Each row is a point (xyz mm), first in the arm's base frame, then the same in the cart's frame.
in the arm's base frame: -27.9 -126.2 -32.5
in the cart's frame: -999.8 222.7 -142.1
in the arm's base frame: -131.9 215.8 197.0
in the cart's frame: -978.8 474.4 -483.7
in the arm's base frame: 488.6 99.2 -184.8
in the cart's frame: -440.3 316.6 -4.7
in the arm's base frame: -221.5 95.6 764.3
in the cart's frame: -1347.1 930.5 -458.2
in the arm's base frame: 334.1 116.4 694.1
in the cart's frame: -908.3 1065.0 -136.7
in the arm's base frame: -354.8 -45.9 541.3
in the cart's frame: -1428.6 648.7 -420.0
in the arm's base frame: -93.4 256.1 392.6
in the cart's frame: -1010.4 674.8 -498.0
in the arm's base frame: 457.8 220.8 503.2
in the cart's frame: -681.6 958.9 -139.5
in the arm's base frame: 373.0 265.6 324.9
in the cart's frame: -642.8 777.9 -221.4
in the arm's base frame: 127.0 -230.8 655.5
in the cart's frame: -1234.7 877.1 15.4
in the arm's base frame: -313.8 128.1 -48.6
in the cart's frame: -1055.6 167.7 -517.0
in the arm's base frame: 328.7 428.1 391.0
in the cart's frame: -611.3 860.3 -379.4
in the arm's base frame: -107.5 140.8 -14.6
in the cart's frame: -914.9 273.3 -403.3
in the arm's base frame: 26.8 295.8 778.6
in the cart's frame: -1063.3 1076.5 -467.7
